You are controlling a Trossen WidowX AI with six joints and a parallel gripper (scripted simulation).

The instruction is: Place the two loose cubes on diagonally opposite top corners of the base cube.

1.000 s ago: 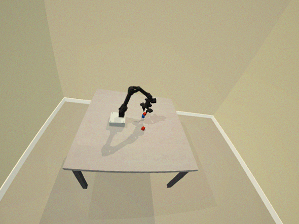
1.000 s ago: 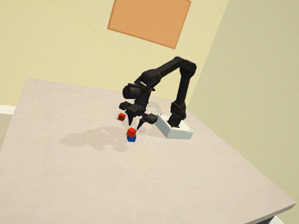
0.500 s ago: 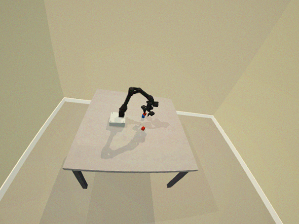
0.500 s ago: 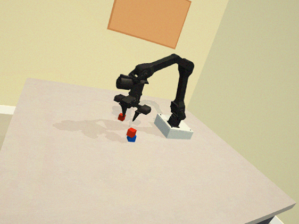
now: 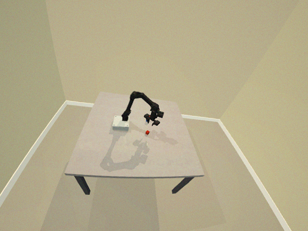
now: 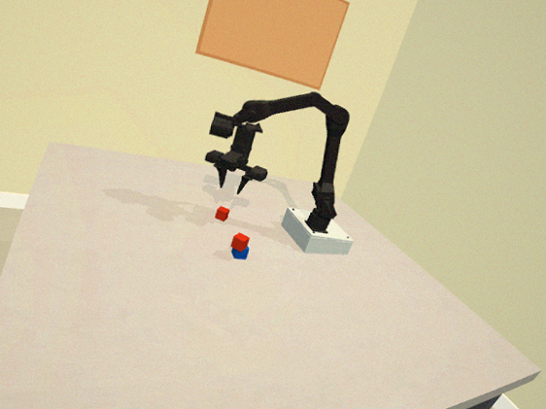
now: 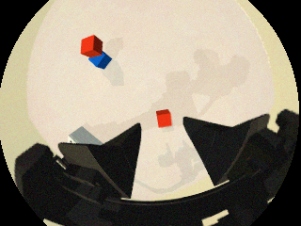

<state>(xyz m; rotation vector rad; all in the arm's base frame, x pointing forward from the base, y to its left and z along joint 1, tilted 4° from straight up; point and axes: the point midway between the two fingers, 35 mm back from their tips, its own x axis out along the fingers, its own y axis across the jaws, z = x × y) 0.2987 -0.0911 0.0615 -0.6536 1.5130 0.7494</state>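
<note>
Right now the blue cube is 10 mm behind my gripper tip, 180 mm to the left of it and 100 mm below it.
</note>
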